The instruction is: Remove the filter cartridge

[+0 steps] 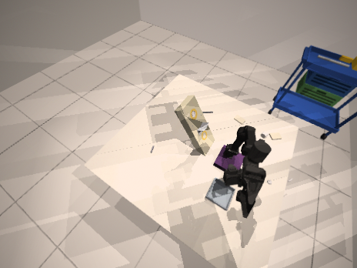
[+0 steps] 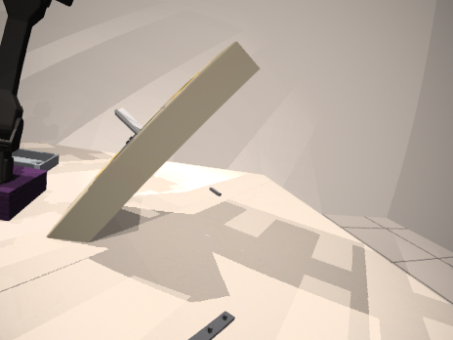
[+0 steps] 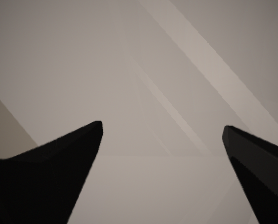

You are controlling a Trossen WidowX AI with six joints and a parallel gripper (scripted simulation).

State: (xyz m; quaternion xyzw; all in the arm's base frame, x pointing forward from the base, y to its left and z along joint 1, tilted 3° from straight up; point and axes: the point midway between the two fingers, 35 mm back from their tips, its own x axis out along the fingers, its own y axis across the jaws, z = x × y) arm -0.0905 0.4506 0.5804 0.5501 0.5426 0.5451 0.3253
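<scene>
My gripper tip is 500 mm to the left of the round filter cartridge, 440 mm short of it and 350 mm above it. The rest, counted from my gripper tip: grey tray: 620 mm below, 220 mm to the right, 10 mm ahead.
</scene>
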